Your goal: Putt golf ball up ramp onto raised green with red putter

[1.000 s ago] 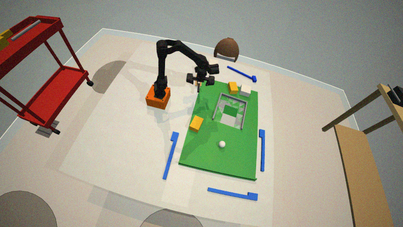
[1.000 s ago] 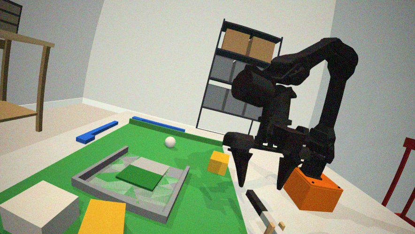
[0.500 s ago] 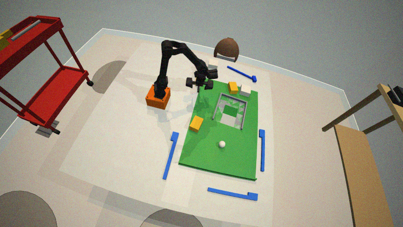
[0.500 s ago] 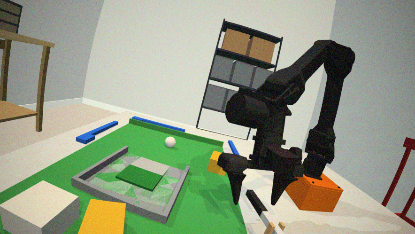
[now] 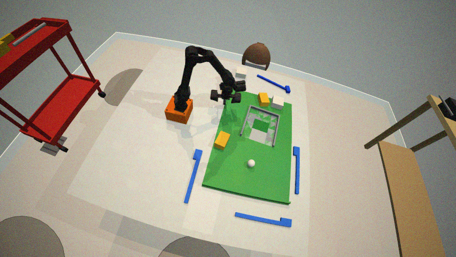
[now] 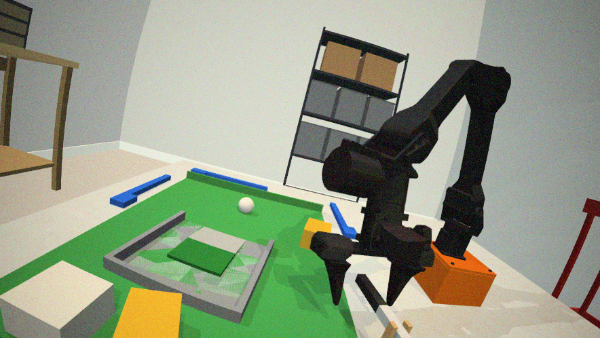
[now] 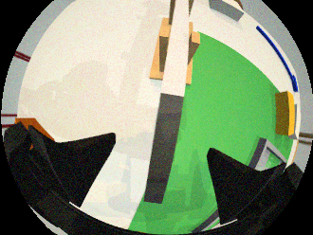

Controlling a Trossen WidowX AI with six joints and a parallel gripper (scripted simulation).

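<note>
Now: the putter 110 mm to the left of my gripper tip, 40 mm behind it and 20 mm above it. Also, from my gripper tip: green mat: 270 mm ahead, 160 mm to the right, 40 mm below; white golf ball: 340 mm to the right, 280 mm ahead, 10 mm below.
</note>
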